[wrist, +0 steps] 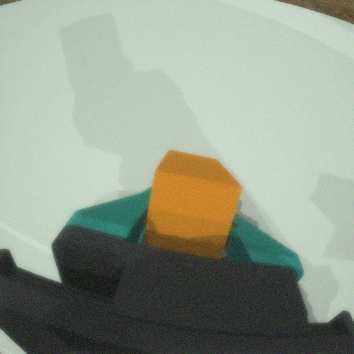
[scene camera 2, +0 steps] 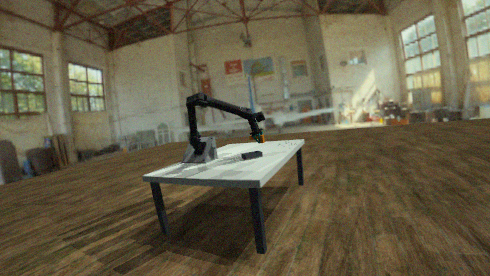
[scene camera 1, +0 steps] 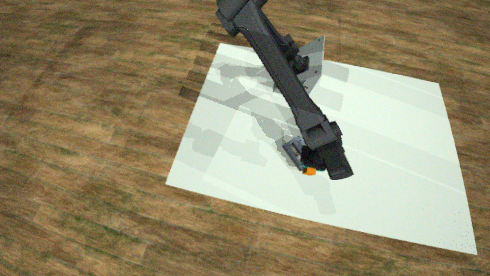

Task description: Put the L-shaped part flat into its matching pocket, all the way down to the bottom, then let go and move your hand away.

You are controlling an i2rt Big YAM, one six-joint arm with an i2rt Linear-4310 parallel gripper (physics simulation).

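Places are measured from the arm's base along level axes (x up, y back, z right), in metres.
Pixels of known places: gripper, between the fingertips: (scene camera 2: 260, 142) (scene camera 1: 307, 167); arm's base, origin of its link: (scene camera 2: 200, 148) (scene camera 1: 297, 68).
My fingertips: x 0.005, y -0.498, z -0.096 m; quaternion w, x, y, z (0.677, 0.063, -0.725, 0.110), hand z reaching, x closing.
For each thing: its top centre in the pictures, then the offset to it from my fingertips. Level surfaces: height alone.
- orange L-shaped part, centre of its top: (wrist: 162, 304) (scene camera 1: 314, 158) (scene camera 2: 256, 134) dx +0.064, dy +0.026, dz +0.001 m
- dark grey pocket block, centre of its top: (scene camera 1: 300, 152) (scene camera 2: 251, 152) dx -0.070, dy +0.079, dz +0.011 m
- white table top, height of its surface: dx -0.107 m
The orange L-shaped part (scene camera 1: 309, 171) (scene camera 2: 262, 138) (wrist: 195, 200) is between the teal fingers of my gripper (scene camera 1: 311, 167) (scene camera 2: 257, 135) (wrist: 183, 196), which is shut on it. The part is held above the table; one blocky orange end shows in the wrist view, and the rest is hidden by the gripper. The dark grey pocket block (scene camera 1: 292, 157) (scene camera 2: 251, 155) lies on the table, partly under the gripper in scene camera 1. Its recess is partly covered there, so the pocket's full outline cannot be seen. The block does not show in the wrist view.
The white table top (scene camera 1: 400, 150) (scene camera 2: 225, 176) carries the arm's grey angled base plate (scene camera 1: 316, 67) (scene camera 2: 209, 150) toward the back in scene camera 1. The dark arm (scene camera 1: 280, 75) (scene camera 2: 225, 106) reaches over the table and casts shadows on it.
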